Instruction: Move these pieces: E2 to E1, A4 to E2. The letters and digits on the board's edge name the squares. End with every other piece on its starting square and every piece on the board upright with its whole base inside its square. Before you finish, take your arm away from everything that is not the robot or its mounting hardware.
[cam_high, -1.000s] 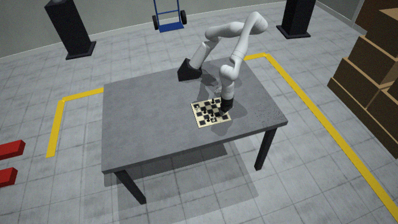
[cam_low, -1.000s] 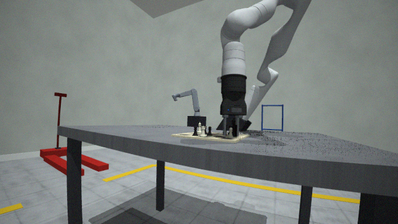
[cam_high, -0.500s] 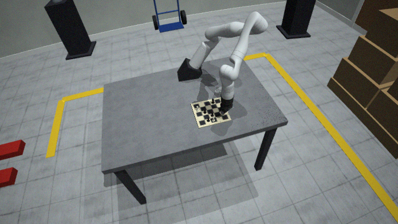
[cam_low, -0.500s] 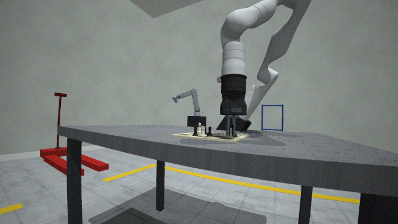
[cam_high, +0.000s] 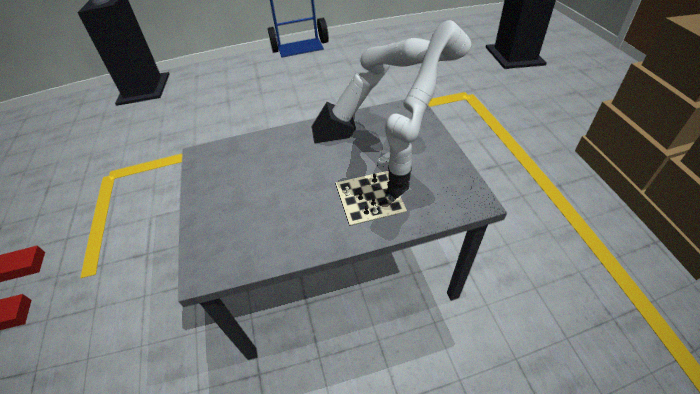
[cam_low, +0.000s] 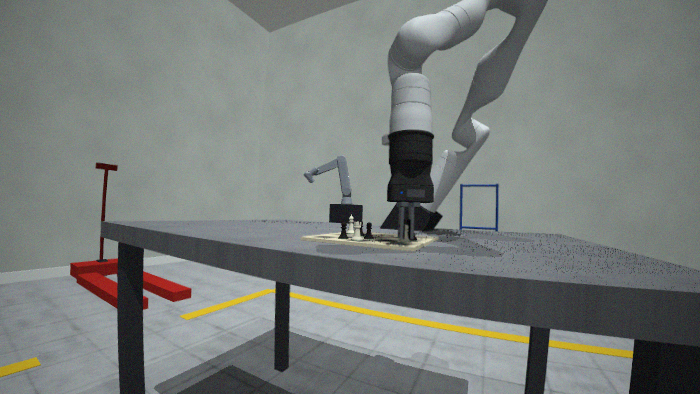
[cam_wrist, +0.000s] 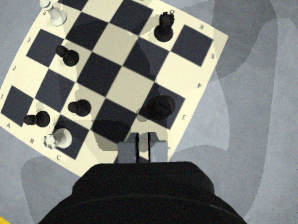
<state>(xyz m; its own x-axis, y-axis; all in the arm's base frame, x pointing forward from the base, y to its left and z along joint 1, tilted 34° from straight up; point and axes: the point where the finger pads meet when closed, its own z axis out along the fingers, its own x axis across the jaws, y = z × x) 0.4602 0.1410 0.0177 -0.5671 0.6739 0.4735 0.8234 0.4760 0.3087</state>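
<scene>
The tall black piece is 4 cm behind my hand, 1 cm to the right of it and 1 cm above it. Also, from my hand: white pawn (1 cm below); chessboard (3 cm behind, 8 cm to the right, 3 cm below).
</scene>
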